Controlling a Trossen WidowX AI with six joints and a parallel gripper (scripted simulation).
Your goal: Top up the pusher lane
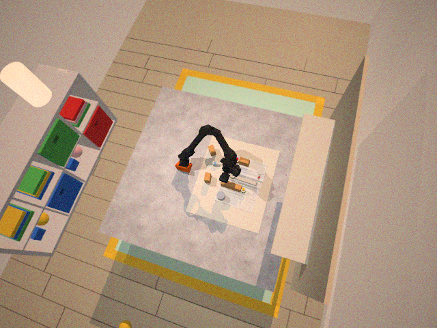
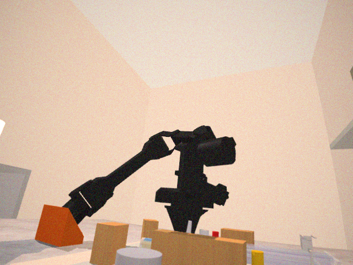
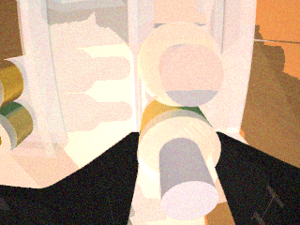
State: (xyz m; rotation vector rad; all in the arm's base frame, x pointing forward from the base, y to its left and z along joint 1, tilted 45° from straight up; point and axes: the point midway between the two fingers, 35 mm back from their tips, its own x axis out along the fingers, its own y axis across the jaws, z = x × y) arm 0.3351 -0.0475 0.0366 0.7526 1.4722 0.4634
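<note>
My gripper tip is now 14 cm short of the lane rack and 3 cm above it. Round my gripper tip: grey cylinder 2 cm behind, 17 cm to the right, 2 cm below.
</note>
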